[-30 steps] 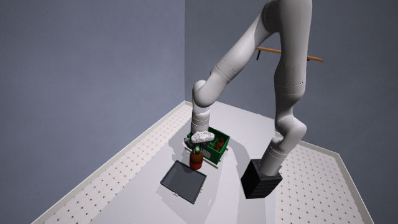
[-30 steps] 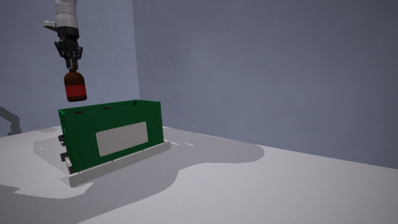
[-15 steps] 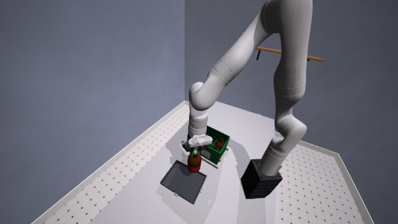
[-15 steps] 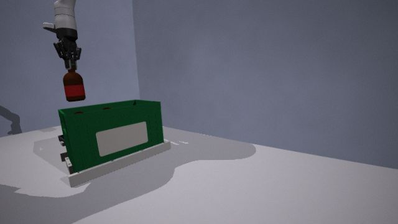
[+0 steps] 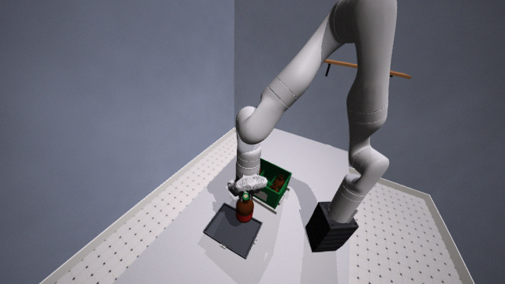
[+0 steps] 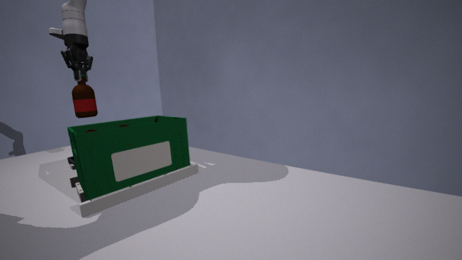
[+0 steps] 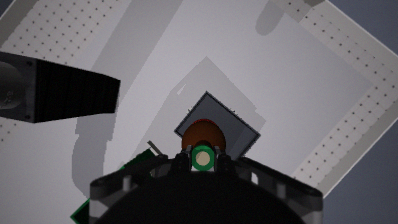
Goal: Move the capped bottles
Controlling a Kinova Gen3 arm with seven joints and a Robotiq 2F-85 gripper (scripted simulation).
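Right now my hand is 70 mm above the brown bottle. Also, from my hand: green crate: 30 mm ahead, 290 mm to the right, 250 mm below; dark tray: 50 mm ahead, 10 mm to the left, 320 mm below.
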